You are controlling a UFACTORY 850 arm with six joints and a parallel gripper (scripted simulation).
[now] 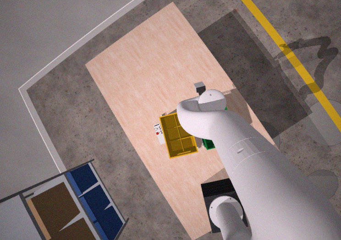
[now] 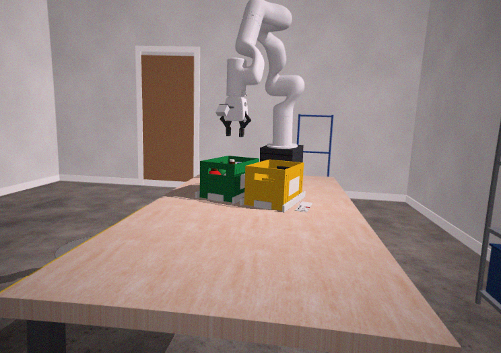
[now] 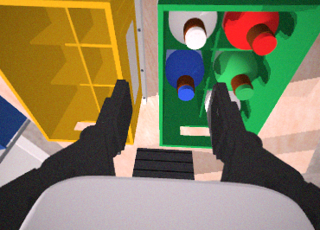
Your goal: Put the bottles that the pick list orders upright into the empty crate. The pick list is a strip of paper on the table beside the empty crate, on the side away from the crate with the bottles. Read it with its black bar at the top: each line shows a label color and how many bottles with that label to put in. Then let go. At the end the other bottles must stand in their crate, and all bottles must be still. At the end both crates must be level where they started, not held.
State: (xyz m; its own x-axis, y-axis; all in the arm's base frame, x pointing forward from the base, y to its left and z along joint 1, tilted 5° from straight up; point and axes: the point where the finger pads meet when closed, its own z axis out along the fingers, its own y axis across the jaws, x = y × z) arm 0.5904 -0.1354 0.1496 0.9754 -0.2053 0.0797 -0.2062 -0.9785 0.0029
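The green bottle lies 13 cm behind my hand, 10 cm to the right of it and 23 cm below it. Round my hand: blue-label bottle 12 cm behind, 23 cm below; red-label bottle 5 cm behind, 11 cm to the right, 23 cm below; green crate 13 cm behind, 5 cm to the right, 23 cm below.
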